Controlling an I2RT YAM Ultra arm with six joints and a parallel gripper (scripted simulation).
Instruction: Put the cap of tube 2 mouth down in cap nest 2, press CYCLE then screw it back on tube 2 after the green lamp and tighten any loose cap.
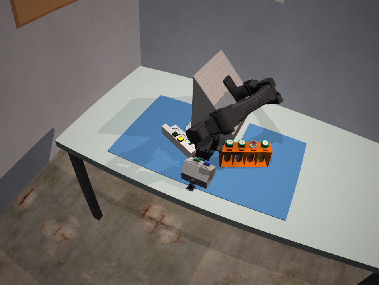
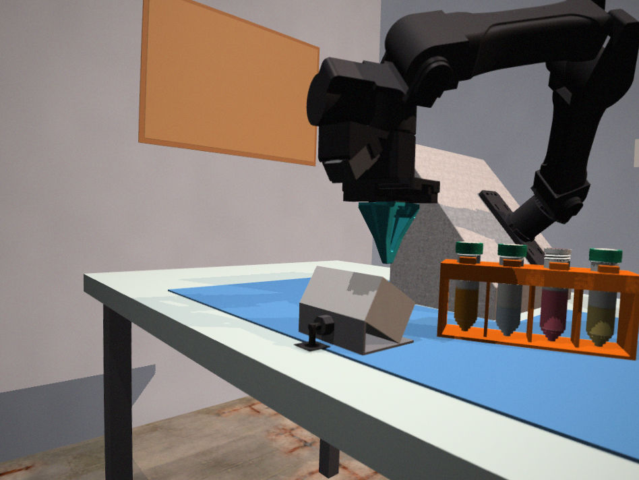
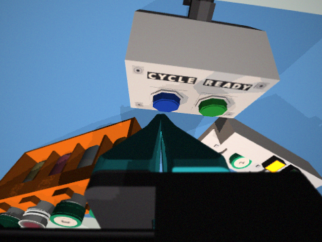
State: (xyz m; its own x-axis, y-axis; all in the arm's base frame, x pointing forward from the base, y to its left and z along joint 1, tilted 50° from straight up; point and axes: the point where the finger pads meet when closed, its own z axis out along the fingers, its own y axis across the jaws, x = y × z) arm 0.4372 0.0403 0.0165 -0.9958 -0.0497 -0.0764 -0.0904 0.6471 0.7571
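The key desk is 20 mm ahead of my hand, 30 mm to the right of it and 50 mm below it. From my hand the other things lie so: cap 3 (130 mm behind, 90 mm to the left, 10 mm above); then cap 4 (110 mm behind, 50 mm to the left, 10 mm above); then cap 2 (130 mm behind, 150 mm to the right, 90 mm below).
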